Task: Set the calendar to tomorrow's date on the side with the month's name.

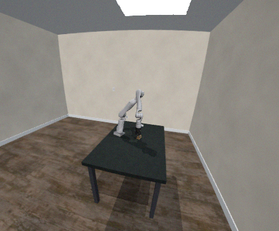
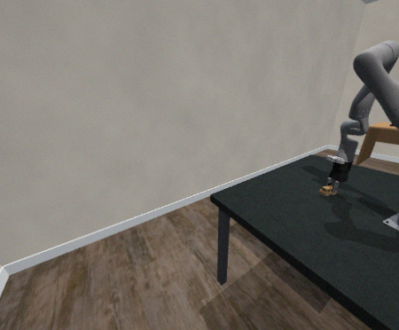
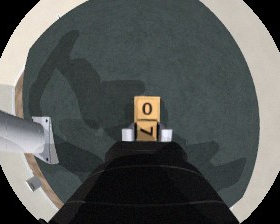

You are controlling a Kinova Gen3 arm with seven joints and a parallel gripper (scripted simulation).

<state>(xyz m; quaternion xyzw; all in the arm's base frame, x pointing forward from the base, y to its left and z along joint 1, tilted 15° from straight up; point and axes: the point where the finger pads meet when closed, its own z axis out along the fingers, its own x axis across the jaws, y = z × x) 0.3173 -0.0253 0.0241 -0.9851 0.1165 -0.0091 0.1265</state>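
Right now my hand is 10 mm above the wooden date cube.
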